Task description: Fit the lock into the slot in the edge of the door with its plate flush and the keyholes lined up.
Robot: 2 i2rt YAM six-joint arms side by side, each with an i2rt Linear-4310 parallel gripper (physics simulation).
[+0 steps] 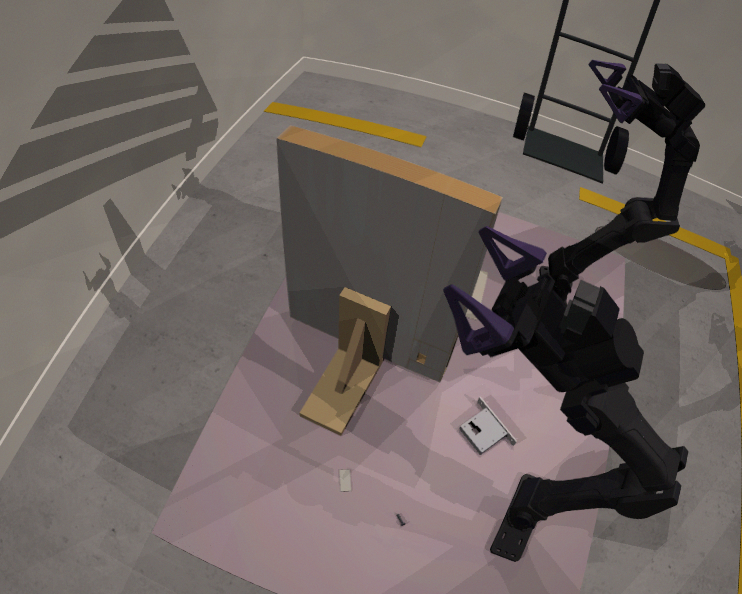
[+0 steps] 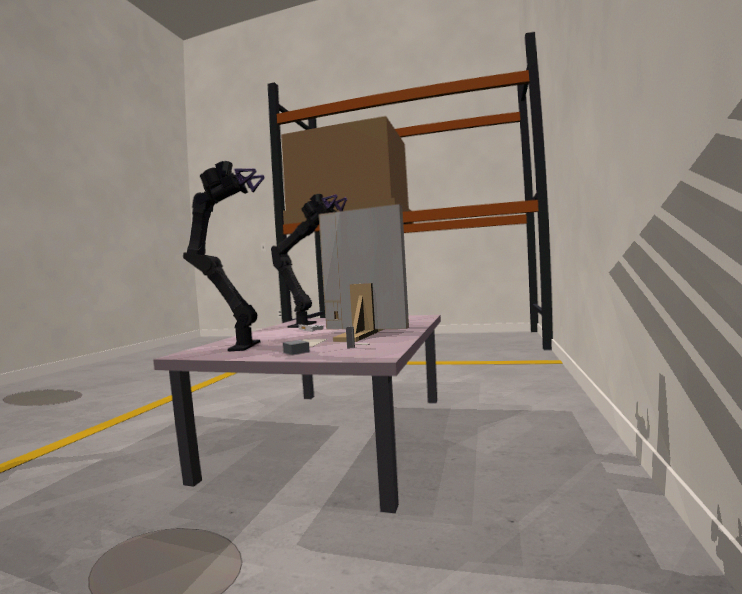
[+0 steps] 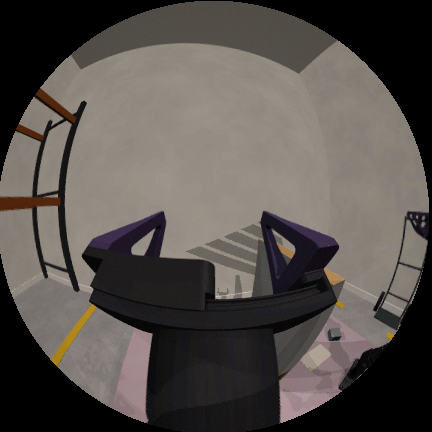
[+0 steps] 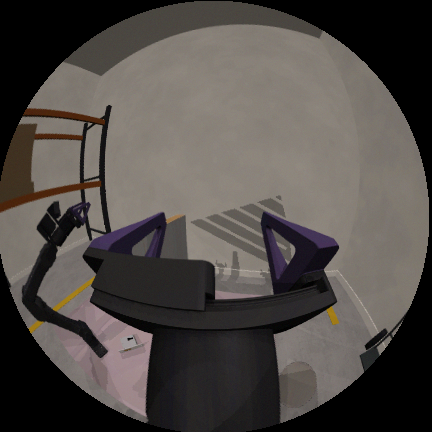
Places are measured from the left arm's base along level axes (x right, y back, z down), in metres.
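Where they show: left gripper, fingertip midpoint: (image 1: 465,255) (image 2: 341,196) (image 3: 212,216) (image 4: 86,202); right gripper, fingertip midpoint: (image 1: 595,73) (image 2: 260,173) (image 4: 213,216); left arm's base at its link origin: (image 1: 520,517) (image 4: 93,342); right arm's base at its link origin: (image 2: 244,346).
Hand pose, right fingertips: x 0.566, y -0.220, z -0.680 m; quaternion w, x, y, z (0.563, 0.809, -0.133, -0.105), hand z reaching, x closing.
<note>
Things, the pixels of their top centre, and the offset from my right fingertips. "pt": a spot on its surface instead.
- silver lock at its top centre: (image 1: 485,427) (image 2: 312,324) (image 4: 127,341) dx -0.409, dy +0.060, dz +0.654 m
- grey door at its top centre: (image 1: 385,162) (image 3: 289,252) (image 4: 157,225) (image 2: 359,209) dx -0.328, dy -0.270, dz +0.138 m
- keyhole opening at a spot on its surface: (image 1: 421,358) (image 2: 340,318) pt dx -0.336, dy -0.137, dz +0.616 m
- small pale plate at its top centre: (image 1: 345,480) dx -0.646, dy -0.158, dz +0.678 m
- dark pin at its top centre: (image 1: 400,518) dx -0.675, dy -0.017, dz +0.670 m
- grey block at its top centre: (image 2: 295,342) (image 3: 335,331) dx +0.116, dy -0.194, dz +0.644 m
- pale pad at its top centre: (image 1: 463,289) (image 2: 308,342) (image 3: 315,356) dx -0.062, dy -0.131, dz +0.679 m
The silver lock (image 1: 484,429) (image 2: 310,327) (image 4: 128,342) lies flat on the pink table, its keyhole side up and its plate standing along one edge. The grey door (image 1: 365,241) (image 2: 368,266) (image 3: 300,340) (image 4: 176,240) stands upright, with a keyhole opening (image 1: 421,358) (image 2: 336,314) low in its face. The slot in its edge cannot be made out. My left gripper (image 1: 464,258) (image 2: 340,198) (image 3: 212,216) is open and empty beside the door's upper edge, above the lock. My right gripper (image 1: 596,74) (image 2: 258,174) (image 4: 213,216) is open and empty, high and away from the lock.
A wooden bracket (image 1: 365,305) (image 2: 362,303) stands against the door. A small pale plate (image 1: 345,480) and a dark pin (image 1: 401,519) lie on the table. A grey block (image 2: 295,347) (image 3: 334,334) and a pale pad (image 3: 316,357) lie there too. A hand truck (image 1: 563,154) stands beyond.
</note>
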